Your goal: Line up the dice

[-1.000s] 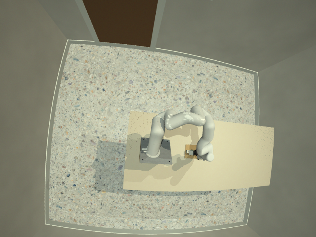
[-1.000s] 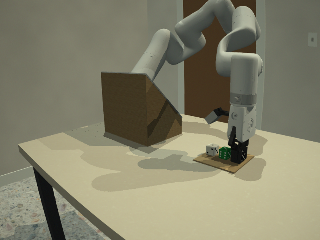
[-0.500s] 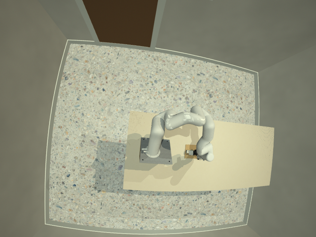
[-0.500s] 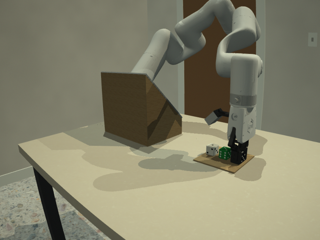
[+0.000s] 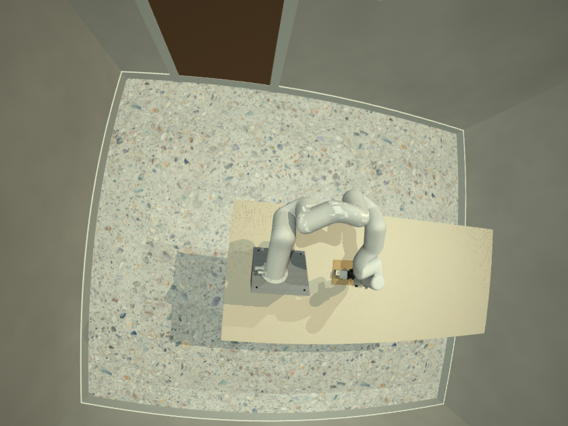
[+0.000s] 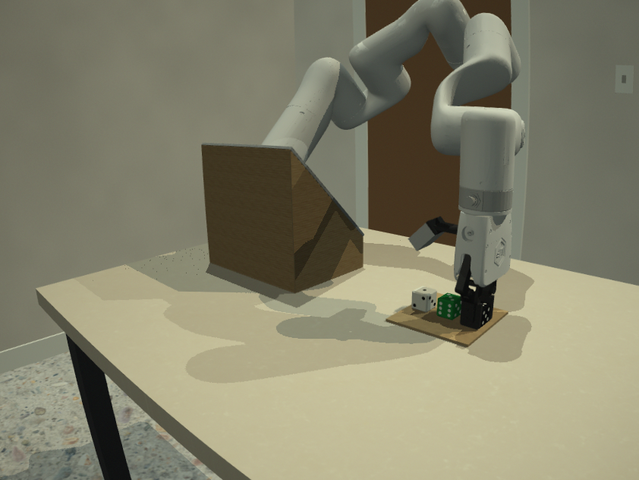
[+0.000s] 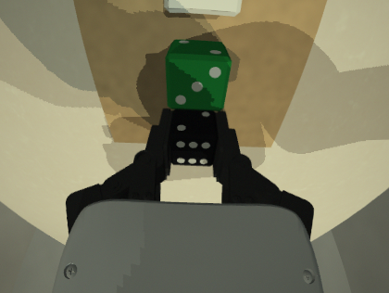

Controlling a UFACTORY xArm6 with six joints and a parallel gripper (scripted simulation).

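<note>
My gripper is now 1 cm above the black die. The rest, counted from my hand: white die: 9 cm behind, 1 cm to the left, 1 cm below; green die: 5 cm behind, 1 cm to the left, 1 cm below; brown mat: 5 cm behind, 1 cm to the left, 2 cm below.
</note>
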